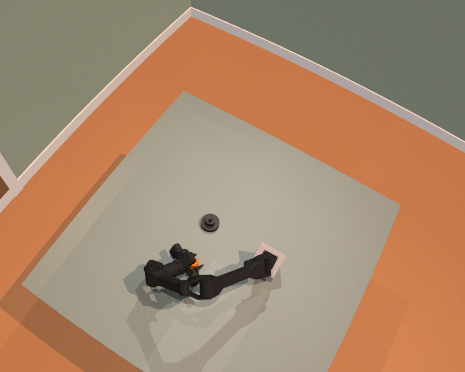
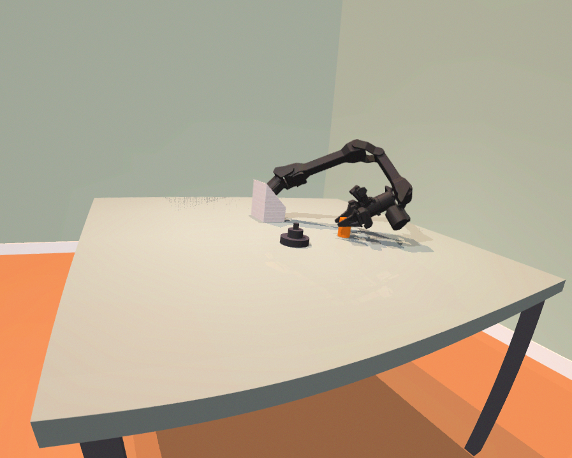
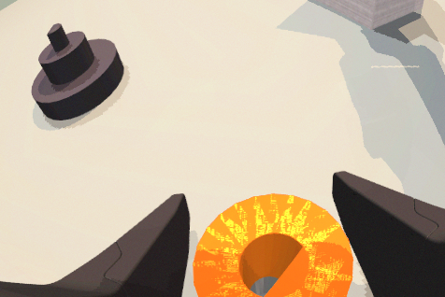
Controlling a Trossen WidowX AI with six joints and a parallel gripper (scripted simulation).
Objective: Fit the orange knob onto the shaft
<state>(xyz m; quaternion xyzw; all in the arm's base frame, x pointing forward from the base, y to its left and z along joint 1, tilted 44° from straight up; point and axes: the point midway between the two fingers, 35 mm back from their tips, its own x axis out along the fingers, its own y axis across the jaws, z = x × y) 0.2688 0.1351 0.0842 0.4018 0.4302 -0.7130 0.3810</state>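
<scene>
My gripper tip is 10 mm short of the orange knob, 30 mm to the right of it and 10 mm above it. The rest, counted from my gripper tip: dark pedestal 50 mm ahead, 190 mm to the right, 10 mm below.
</scene>
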